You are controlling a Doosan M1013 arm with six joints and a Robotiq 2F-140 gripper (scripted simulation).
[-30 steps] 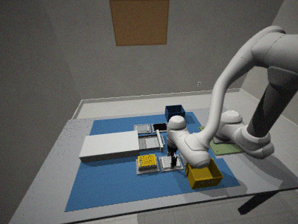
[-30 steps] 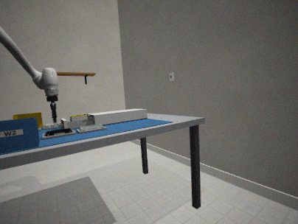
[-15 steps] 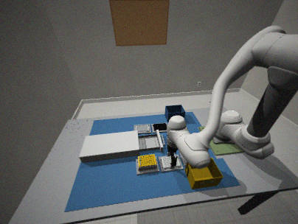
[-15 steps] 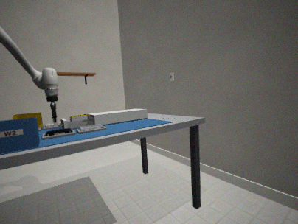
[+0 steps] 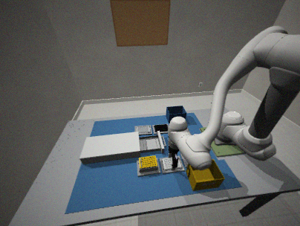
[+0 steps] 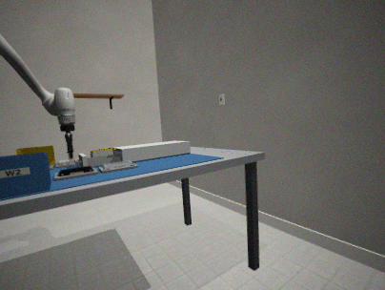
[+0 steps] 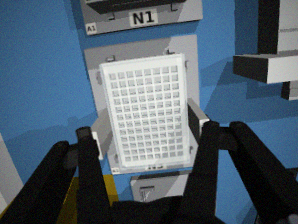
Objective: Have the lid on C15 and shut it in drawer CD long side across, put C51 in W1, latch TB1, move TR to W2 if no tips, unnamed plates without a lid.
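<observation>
Right now the grey nest N3 is 30 mm below my hand. From my hand the other things lie so: plate lid (10 mm below); N1 label (100 mm ahead, 30 mm below, 10 mm to the left); white plate (20 mm below).
</observation>
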